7 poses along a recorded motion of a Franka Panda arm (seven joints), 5.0 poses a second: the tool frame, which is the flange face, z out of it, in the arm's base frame.
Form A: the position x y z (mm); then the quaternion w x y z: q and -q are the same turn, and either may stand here.
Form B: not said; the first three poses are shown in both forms.
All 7 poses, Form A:
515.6, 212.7, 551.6, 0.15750, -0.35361, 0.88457, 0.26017
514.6, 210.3, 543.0, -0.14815, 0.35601, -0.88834, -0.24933
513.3, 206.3, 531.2, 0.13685, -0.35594, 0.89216, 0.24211
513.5, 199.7, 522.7, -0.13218, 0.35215, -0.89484, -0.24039
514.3, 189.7, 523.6, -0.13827, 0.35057, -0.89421, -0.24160
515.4, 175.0, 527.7, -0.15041, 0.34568, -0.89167, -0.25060
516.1, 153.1, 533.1, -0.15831, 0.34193, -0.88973, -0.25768
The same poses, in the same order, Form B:
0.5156, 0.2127, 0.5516, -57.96, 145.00, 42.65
0.5146, 0.2103, 0.5430, -58.66, 146.38, 41.08
0.5133, 0.2063, 0.5312, -59.03, 147.95, 40.15
0.5135, 0.1997, 0.5227, -58.55, 148.78, 39.97
0.5143, 0.1897, 0.5236, -58.09, 148.17, 40.03
0.5154, 0.1750, 0.5277, -56.89, 146.74, 41.24
0.5161, 0.1531, 0.5331, -56.02, 145.78, 42.22

